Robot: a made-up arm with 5 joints.
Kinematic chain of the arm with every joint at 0, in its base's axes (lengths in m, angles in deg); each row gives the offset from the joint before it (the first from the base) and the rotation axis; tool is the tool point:
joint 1: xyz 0 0 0.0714 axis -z
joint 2: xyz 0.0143 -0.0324 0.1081 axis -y
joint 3: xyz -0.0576 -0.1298 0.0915 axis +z
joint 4: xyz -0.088 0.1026 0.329 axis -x
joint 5: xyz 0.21 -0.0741 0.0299 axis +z
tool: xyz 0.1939 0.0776 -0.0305
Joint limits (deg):
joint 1: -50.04..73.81
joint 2: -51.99..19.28
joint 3: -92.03..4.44
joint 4: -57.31..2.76
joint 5: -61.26..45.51
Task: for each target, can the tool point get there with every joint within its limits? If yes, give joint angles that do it. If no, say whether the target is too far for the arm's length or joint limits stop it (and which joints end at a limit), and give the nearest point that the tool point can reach.
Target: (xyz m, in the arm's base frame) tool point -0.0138 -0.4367 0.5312
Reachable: yes | joints 61.78 -13.87 -29.36 -47.28 2.45
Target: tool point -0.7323 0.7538 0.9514
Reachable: no: too far | nearest point -0.5048 0.1550 0.5286 | short by 0.768 m
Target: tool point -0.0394 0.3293 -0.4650
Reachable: no: joint limits stop it (at a limit: joint 1, joint 2, joint 3, joint 4) | nearest point 0.3438 0.2065 0.1538 | short by 0.738 m
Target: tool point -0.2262 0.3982 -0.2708
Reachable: no: joint limits stop it (at a limit: joint 1, joint 2, joint 3, joint 4) | nearest point 0.3475 0.2315 0.1577 | short by 0.735 m
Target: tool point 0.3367 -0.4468 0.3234
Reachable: yes | joints 31.04 -44.73 -38.44 -33.75 20.77
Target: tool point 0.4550 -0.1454 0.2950
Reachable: yes | joints -2.55 -37.67 -5.23 -39.85 -28.70
